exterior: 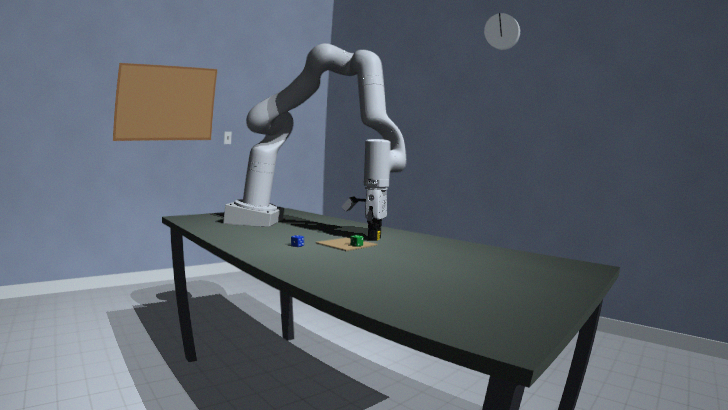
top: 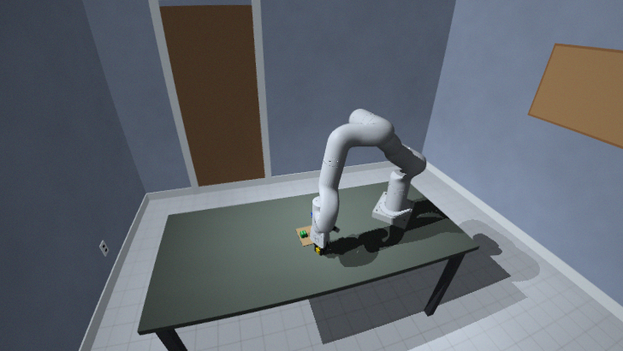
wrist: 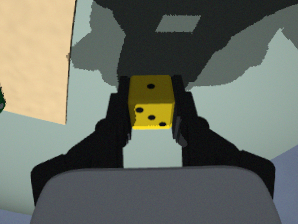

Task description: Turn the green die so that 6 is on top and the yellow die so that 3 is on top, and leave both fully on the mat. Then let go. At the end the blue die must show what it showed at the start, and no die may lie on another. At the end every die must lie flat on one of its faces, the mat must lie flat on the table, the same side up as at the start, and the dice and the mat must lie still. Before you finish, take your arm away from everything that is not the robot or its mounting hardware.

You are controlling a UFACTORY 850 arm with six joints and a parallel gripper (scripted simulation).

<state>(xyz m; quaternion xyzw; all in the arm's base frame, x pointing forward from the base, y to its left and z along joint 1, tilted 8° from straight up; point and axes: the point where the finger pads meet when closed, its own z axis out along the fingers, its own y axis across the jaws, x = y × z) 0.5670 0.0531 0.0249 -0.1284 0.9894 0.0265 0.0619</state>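
My hand is 2 cm past the tan mat, 13 cm to the left of it and 2 cm above it. Also, from my hand: green die: 3 cm ahead, 14 cm to the right; then yellow die: 1 cm below; then blue die: 11 cm behind, 26 cm to the right, 1 cm below.
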